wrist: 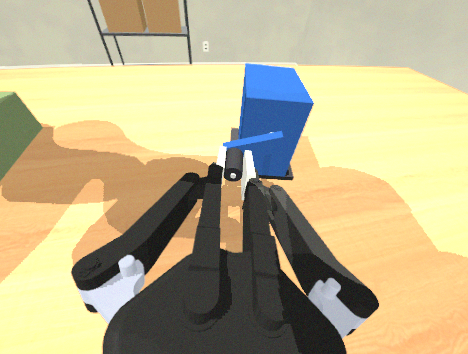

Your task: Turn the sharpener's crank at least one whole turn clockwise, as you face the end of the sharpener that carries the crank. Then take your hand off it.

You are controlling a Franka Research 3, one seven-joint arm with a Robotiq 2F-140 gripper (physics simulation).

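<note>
The blue sharpener (pixel 274 117) stands upright on a dark base plate, right of the middle in the wrist view. Its blue crank arm (pixel 257 139) crosses the face toward me and slopes down to the left, to the black crank knob. The black crank knob (pixel 233 162) lies left of the body's lower part. My gripper (pixel 233 158) is shut on the knob, with a white fingertip pad on each side of it. The lower part of the crank arm's end is hidden behind the knob and the fingertips.
A green block (pixel 15 130) stands at the left edge. The wooden table (pixel 365 125) carries shadows of the arm. Behind the table, a shelf rack (pixel 145 34) with brown boxes stands by a grey wall with an outlet (pixel 205 46).
</note>
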